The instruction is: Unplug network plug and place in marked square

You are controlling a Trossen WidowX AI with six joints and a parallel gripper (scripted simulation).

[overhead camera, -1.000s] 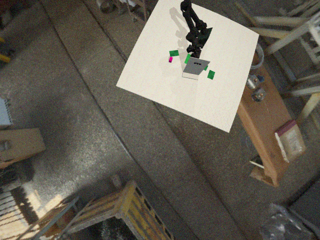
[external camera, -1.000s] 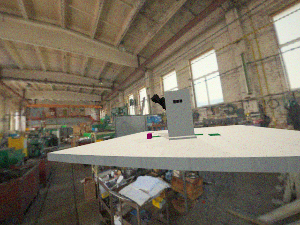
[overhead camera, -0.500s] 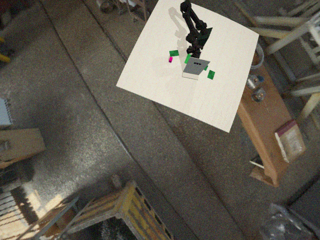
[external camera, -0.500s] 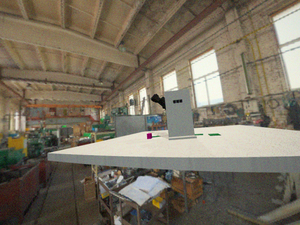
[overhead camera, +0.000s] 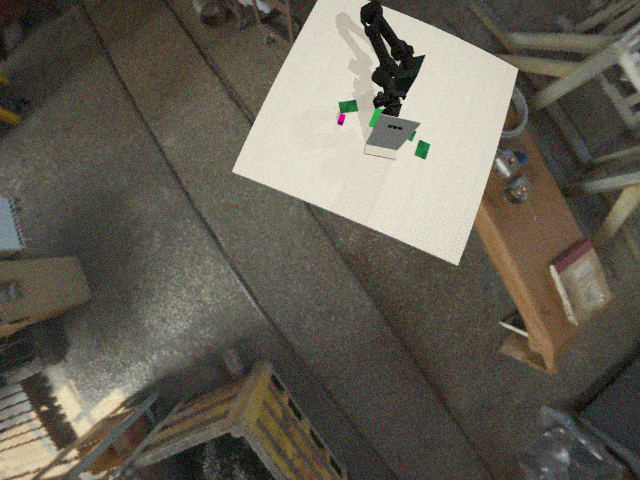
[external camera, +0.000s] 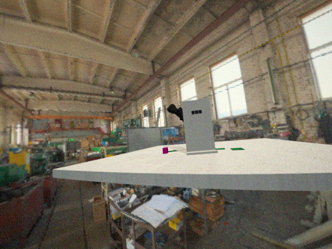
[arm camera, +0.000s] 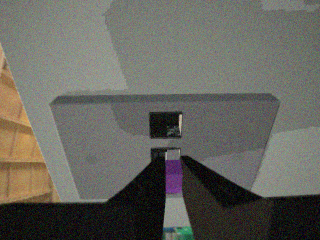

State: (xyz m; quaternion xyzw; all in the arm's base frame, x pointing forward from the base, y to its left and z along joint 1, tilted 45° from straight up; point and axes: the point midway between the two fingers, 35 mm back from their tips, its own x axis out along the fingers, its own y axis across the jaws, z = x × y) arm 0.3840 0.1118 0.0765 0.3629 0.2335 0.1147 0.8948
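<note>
My gripper tip is now 13 cm past the bright green square, 5 cm to the left of it and 24 cm above it. Also, from my gripper tip: grey panel (2 cm ahead, 1 cm to the left, 10 cm below); purple plug (right at my gripper tip).
</note>
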